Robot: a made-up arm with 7 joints. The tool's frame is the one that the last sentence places. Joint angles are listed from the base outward.
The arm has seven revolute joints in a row. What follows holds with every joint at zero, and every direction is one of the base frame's. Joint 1 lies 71 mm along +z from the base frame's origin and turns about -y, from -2.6 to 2.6 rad. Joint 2 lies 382 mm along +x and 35 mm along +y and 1 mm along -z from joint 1 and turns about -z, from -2.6 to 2.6 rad. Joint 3 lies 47 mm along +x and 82 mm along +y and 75 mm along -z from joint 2 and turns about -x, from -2.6 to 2.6 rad. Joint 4 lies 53 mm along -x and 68 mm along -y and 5 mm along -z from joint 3 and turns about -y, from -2.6 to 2.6 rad. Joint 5 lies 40 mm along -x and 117 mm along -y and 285 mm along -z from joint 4 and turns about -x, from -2.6 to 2.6 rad. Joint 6 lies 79 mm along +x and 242 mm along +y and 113 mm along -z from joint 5 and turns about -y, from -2.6 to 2.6 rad. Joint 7 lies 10 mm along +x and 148 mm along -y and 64 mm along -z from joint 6 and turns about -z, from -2.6 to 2.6 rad. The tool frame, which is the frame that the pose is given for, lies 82 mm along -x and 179 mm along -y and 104 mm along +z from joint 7; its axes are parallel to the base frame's.
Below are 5 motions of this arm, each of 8 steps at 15 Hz.
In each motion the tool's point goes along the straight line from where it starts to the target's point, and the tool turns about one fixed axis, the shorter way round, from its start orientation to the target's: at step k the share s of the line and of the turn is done. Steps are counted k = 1, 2, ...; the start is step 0. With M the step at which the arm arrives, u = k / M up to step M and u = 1 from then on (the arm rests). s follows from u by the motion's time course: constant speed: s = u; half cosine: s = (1 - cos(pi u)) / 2; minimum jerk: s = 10 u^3 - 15 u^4 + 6 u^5.
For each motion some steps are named. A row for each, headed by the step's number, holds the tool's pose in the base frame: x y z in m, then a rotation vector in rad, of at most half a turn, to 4 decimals.
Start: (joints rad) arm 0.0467 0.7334 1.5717 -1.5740 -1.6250 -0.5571 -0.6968
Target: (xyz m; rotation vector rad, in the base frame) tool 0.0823 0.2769 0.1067 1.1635 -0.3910 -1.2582
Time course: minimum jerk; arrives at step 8
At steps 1, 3, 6, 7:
1: 0.0762 0.2646 0.0674 0.6653 -0.0569 -1.5312
3: 0.0778 0.2679 0.0778 0.8008 -0.1454 -1.4686
6: 0.0817 0.2756 0.1026 1.1133 -0.3561 -1.2914
7: 0.0822 0.2767 0.1061 1.1557 -0.3856 -1.2634

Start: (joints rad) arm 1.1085 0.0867 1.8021 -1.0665 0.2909 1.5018 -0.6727
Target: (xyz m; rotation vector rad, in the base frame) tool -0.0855 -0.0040 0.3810 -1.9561 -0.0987 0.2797
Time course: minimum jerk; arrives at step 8
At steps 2, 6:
2: -0.1622 0.0495 0.2883 -1.9934 -0.0516 -0.0588
6: -0.0944 0.0022 0.3703 -1.9620 -0.0933 0.2408

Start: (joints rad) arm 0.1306 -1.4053 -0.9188 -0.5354 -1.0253 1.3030 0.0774
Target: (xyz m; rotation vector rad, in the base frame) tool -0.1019 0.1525 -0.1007 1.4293 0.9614 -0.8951
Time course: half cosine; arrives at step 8
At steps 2, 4, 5, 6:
2: 0.0274 -0.1131 -0.2580 1.2153 0.6643 -0.1047
4: -0.0262 -0.0031 -0.1928 1.3191 0.7934 -0.4238
5: -0.0552 0.0564 -0.1576 1.3666 0.8599 -0.6014
6: -0.0797 0.1069 -0.1277 1.4018 0.9141 -0.7546

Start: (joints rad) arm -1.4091 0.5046 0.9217 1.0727 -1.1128 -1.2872 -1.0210
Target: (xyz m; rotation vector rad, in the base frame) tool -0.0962 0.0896 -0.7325 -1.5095 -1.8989 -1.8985
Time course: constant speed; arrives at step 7
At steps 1, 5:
1: -0.0210 -0.1574 -0.6976 1.2139 1.9463 1.2096
5: -0.0711 0.0073 -0.7209 1.4545 1.9888 1.7090

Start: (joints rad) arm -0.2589 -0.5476 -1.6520 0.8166 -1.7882 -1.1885 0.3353
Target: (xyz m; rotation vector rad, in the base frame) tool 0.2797 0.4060 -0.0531 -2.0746 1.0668 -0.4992
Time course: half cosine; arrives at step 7
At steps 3, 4, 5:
3: 0.3300 0.4238 -0.1948 -2.6595 0.5833 -1.0309
4: 0.3117 0.4174 -0.1432 -2.4625 0.7864 -0.8318
5: 0.2952 0.4115 -0.0967 -2.2685 0.9422 -0.6577

